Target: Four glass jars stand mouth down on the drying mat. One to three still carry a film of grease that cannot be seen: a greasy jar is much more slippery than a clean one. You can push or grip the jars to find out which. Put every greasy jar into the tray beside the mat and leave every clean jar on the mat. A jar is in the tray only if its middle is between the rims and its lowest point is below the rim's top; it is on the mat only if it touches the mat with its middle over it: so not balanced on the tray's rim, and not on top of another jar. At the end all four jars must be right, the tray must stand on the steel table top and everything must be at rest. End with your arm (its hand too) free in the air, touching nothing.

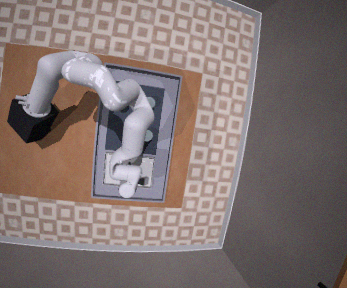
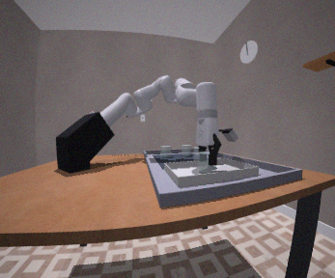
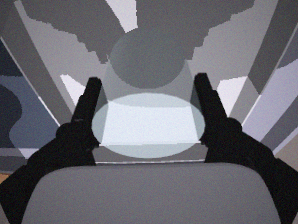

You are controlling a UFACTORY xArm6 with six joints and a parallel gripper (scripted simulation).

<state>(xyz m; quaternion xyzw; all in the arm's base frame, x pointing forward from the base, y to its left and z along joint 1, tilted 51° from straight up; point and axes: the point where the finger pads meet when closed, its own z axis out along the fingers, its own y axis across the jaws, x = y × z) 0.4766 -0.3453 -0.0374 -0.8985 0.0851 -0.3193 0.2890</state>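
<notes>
Right now the white tray is 4 cm below my hand. From my hand the other things lie so: dark drying mat 32 cm to the left, 5 cm below, 1 cm behind; then steel table top 21 cm to the left, 5 cm below, 1 cm ahead.
</notes>
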